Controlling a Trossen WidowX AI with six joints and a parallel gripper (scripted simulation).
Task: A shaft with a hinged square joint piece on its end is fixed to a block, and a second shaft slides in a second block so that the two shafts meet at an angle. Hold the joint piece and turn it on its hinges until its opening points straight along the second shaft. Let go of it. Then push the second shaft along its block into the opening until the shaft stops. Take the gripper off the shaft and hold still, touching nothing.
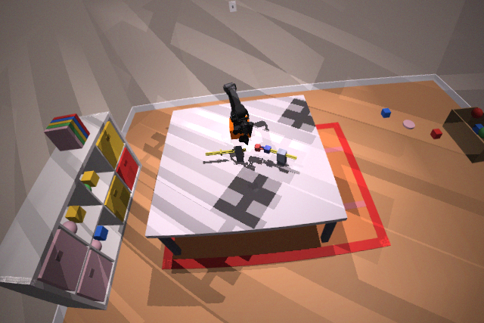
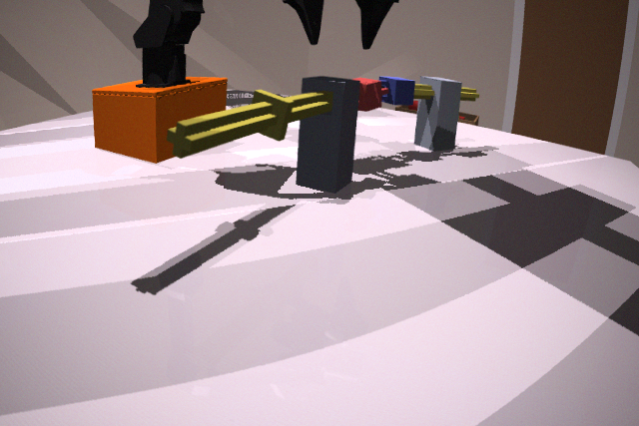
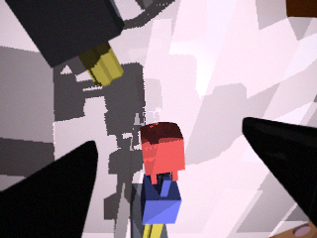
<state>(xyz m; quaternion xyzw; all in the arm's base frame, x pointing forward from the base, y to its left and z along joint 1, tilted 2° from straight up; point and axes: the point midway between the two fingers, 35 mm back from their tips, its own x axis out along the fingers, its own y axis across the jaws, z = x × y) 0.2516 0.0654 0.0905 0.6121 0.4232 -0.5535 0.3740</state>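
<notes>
Right now my gripper tip is 20 mm short of the red joint piece, 60 mm to the right of it and 70 mm above it.
</notes>
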